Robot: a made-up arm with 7 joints. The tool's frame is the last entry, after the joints. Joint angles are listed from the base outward.
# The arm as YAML. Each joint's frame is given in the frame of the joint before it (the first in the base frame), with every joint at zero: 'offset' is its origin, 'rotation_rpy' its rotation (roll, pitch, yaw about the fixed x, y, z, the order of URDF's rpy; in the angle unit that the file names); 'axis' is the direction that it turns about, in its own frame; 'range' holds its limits. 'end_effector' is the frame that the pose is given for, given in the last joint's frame.
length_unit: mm
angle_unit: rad
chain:
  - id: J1
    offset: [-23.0, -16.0, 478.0]
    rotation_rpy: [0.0, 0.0, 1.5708]
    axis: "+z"
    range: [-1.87, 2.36]
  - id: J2
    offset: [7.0, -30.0, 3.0]
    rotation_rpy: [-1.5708, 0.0, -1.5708]
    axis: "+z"
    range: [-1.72, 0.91]
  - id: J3
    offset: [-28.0, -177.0, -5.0]
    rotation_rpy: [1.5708, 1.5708, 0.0]
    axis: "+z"
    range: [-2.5, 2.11]
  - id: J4
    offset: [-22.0, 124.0, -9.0]
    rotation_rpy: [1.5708, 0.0, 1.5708]
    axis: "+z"
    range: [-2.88, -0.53]
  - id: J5
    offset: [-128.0, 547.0, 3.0]
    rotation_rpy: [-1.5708, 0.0, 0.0]
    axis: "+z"
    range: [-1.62, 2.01]
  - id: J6
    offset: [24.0, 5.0, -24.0]
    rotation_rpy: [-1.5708, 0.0, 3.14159]
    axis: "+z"
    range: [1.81, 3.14]
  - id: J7
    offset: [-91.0, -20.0, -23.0]
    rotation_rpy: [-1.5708, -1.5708, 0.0]
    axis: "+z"
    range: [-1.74, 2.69]
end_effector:
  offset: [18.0, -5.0, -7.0]
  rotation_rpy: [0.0, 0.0, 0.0]
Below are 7 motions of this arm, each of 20 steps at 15 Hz.
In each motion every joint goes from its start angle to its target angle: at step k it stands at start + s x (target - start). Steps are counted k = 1, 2, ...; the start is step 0. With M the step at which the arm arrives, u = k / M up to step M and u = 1 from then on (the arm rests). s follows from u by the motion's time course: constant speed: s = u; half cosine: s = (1 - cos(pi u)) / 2; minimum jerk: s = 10 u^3 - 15 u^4 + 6 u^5.
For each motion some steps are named. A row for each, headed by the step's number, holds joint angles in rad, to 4 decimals.
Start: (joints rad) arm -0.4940 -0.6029 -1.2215 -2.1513 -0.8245 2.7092 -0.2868
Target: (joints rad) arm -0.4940 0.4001 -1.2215 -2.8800 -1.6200 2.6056 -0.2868
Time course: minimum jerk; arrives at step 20
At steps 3, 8, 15, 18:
3: -0.4940 -0.5762 -1.2215 -2.1707 -0.8457 2.7064 -0.2868
8: -0.4940 -0.2845 -1.2215 -2.3826 -1.0770 2.6763 -0.2868
15: -0.4940 0.2963 -1.2215 -2.8046 -1.5377 2.6163 -0.2868
18: -0.4940 0.3915 -1.2215 -2.8738 -1.6132 2.6065 -0.2868

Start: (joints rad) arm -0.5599 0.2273 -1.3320 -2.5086 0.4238 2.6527 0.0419
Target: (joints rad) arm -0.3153 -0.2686 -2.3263 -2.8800 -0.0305 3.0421 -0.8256
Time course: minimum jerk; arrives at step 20
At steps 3, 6, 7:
3: -0.5534 0.2141 -1.3585 -2.5185 0.4117 2.6631 0.0188
6: -0.5200 0.1464 -1.4942 -2.5692 0.3497 2.7162 -0.0996
7: -0.5024 0.1107 -1.5658 -2.5959 0.3170 2.7443 -0.1621

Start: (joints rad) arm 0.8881 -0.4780 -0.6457 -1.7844 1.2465 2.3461 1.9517
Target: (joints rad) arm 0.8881 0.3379 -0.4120 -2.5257 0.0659 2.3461 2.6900
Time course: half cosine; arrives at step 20
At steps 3, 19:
3: 0.8881 -0.4335 -0.6330 -1.8248 1.1822 2.3461 1.9919
19: 0.8881 0.3329 -0.4134 -2.5211 0.0732 2.3461 2.6855

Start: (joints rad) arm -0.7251 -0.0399 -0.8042 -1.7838 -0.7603 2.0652 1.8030
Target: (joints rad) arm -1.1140 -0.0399 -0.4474 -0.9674 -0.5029 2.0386 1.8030
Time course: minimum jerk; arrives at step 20
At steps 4, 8, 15, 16, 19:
4: -0.7476 -0.0399 -0.7835 -1.7365 -0.7454 2.0637 1.8030
8: -0.8486 -0.0399 -0.6909 -1.5246 -0.6786 2.0568 1.8030
15: -1.0737 -0.0399 -0.4843 -1.0519 -0.5295 2.0414 1.8030
16: -1.0915 -0.0399 -0.4681 -1.0147 -0.5178 2.0401 1.8030
19: -1.1135 -0.0399 -0.4478 -0.9683 -0.5032 2.0386 1.8030

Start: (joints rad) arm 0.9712 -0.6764 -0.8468 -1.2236 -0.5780 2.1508 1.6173
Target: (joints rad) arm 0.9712 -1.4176 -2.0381 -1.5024 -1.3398 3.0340 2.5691
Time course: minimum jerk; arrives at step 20
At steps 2, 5, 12, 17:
2: 0.9712 -0.6827 -0.8570 -1.2260 -0.5845 2.1584 1.6254
5: 0.9712 -0.7531 -0.9701 -1.2525 -0.6569 2.2422 1.7158
12: 0.9712 -1.1823 -1.6599 -1.4139 -1.0980 2.7536 2.2670
17: 0.9712 -1.3979 -2.0064 -1.4950 -1.3195 3.0105 2.5438

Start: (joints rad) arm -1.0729 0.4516 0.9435 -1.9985 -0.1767 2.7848 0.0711
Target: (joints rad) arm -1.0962 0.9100 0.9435 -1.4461 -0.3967 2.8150 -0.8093
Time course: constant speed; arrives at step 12
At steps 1, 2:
1: -1.0748 0.4898 0.9435 -1.9525 -0.1950 2.7873 -0.0023
2: -1.0768 0.5280 0.9435 -1.9064 -0.2134 2.7898 -0.0756

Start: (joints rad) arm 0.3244 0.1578 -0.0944 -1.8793 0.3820 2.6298 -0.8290
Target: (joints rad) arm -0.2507 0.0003 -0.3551 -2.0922 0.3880 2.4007 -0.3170
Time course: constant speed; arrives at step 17
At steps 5, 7, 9, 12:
5: 0.1553 0.1115 -0.1711 -1.9419 0.3838 2.5624 -0.6784
7: 0.0876 0.0929 -0.2017 -1.9670 0.3845 2.5355 -0.6182
9: 0.0199 0.0744 -0.2324 -1.9920 0.3852 2.5085 -0.5579
12: -0.0816 0.0466 -0.2784 -2.0296 0.3862 2.4681 -0.4676

